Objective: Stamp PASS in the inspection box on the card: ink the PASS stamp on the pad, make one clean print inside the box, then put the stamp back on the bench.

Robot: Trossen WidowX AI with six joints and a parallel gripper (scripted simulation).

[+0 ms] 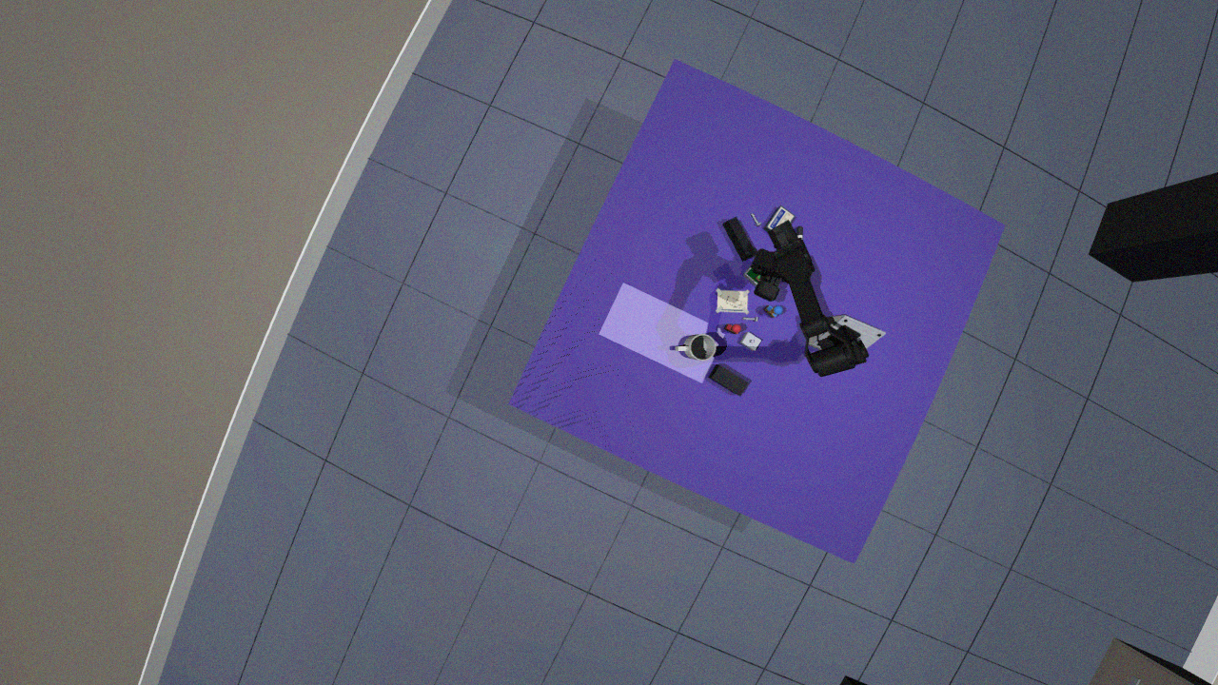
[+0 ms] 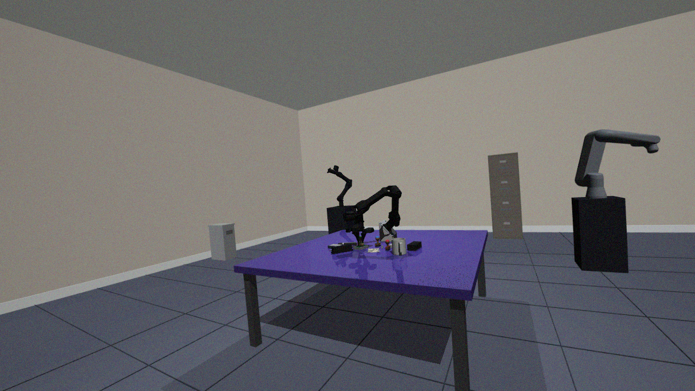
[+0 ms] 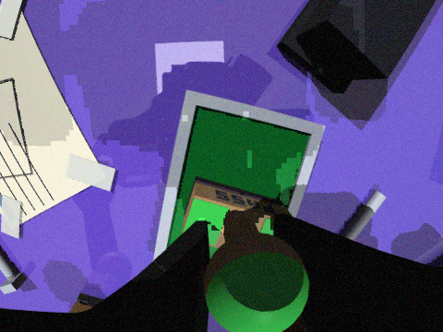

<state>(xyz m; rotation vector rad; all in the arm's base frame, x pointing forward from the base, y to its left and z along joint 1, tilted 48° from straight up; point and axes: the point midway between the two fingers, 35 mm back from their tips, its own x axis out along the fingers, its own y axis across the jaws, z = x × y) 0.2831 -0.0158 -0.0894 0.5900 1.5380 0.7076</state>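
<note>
Now: gripper tip right at the green stamp. Round my gripper tip: yellow stamp: 9 cm behind, 5 cm to the right, 2 cm below; then green ink pad: 3 cm below; then blue stamp: 8 cm behind, 9 cm to the left, 2 cm below.
</note>
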